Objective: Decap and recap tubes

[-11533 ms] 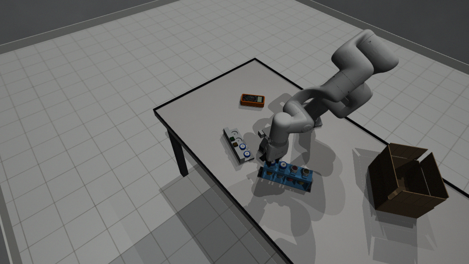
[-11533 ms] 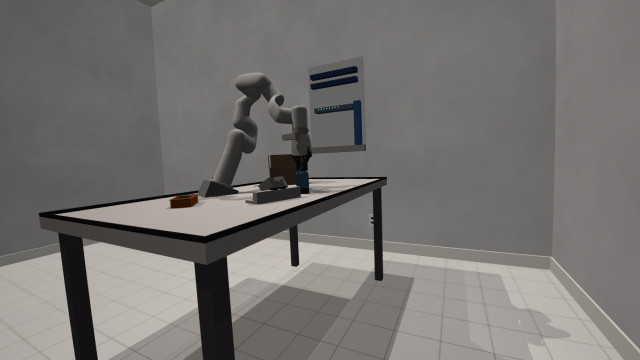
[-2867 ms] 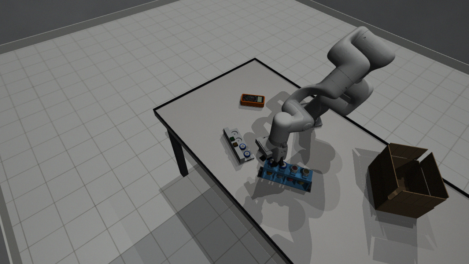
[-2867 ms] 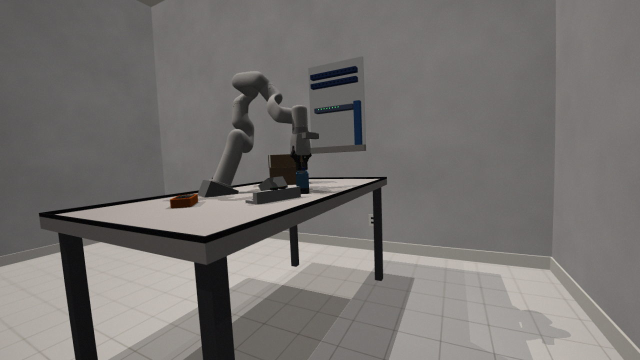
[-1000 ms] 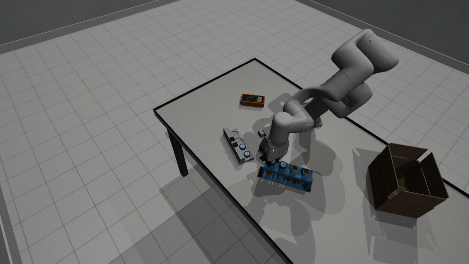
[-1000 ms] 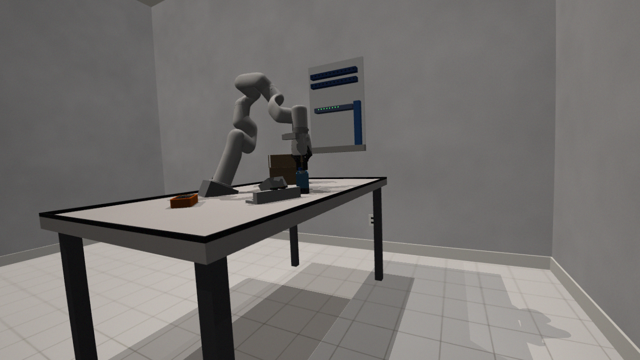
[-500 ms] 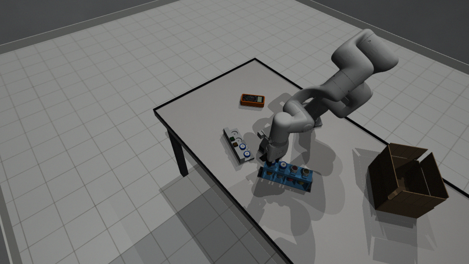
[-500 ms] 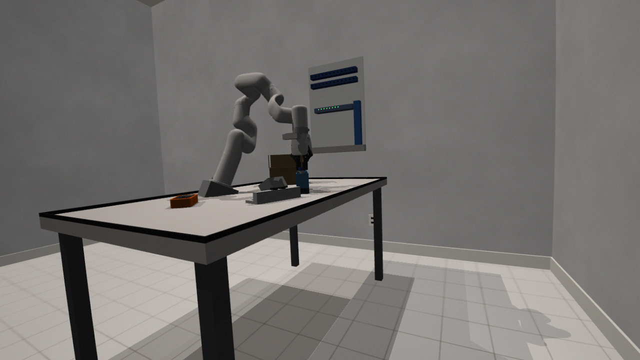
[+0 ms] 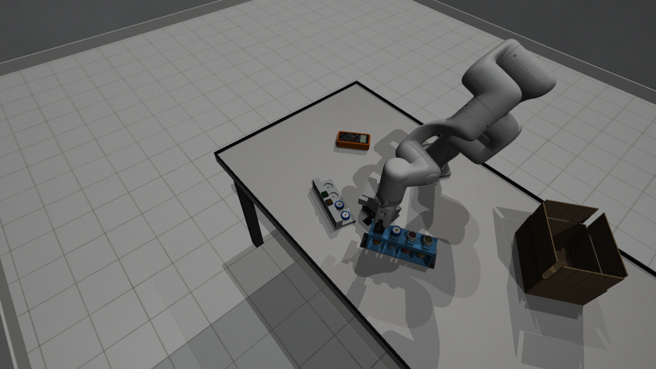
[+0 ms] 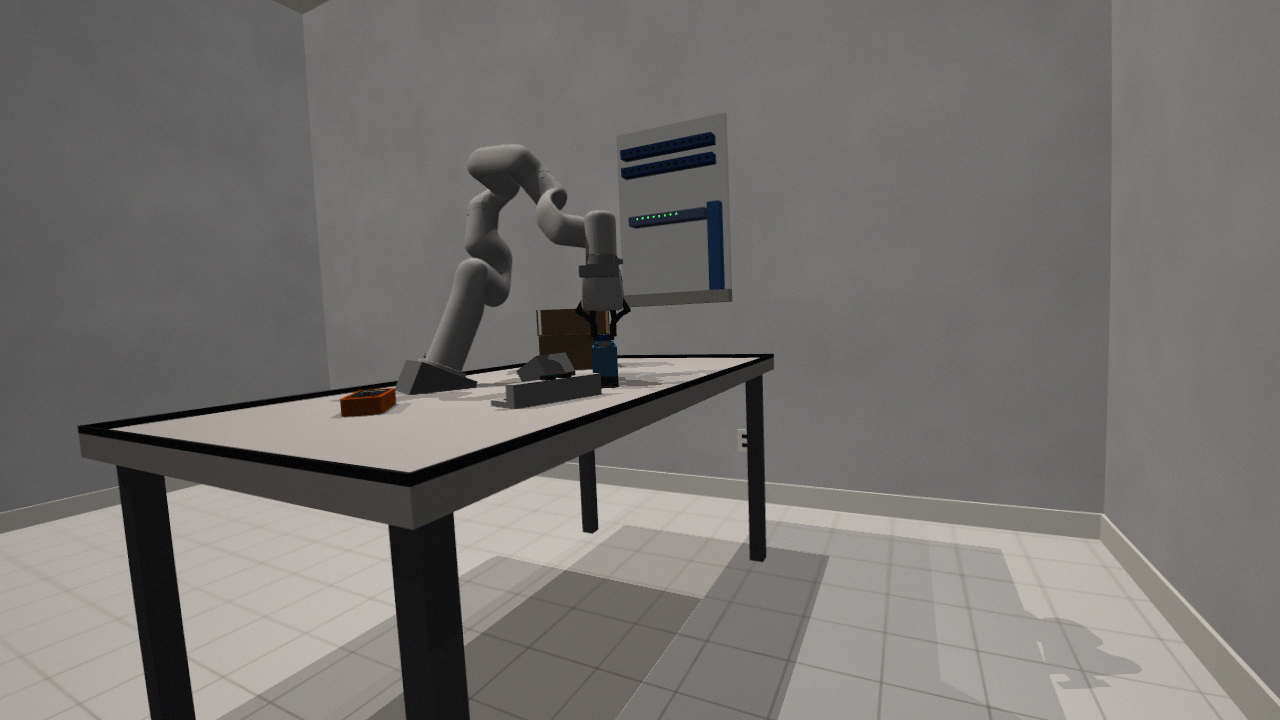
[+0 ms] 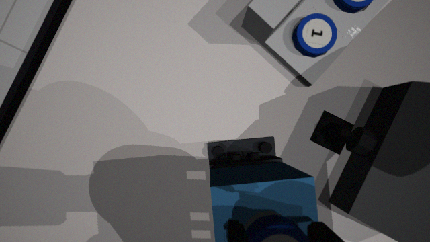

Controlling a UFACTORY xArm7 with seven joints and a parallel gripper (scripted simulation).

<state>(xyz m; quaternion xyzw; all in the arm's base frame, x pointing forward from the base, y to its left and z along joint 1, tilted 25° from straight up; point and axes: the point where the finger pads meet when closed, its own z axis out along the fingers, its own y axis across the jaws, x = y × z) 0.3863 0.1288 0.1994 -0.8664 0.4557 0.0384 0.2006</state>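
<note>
Right now my hand is 10 mm above the cap 4. Round my hand: cap 3: 40 mm to the left, 30 mm behind, 20 mm below; blue key: 120 mm behind, 90 mm to the right, 60 mm below; key housing: 110 mm to the right, 100 mm behind, 80 mm below.
</note>
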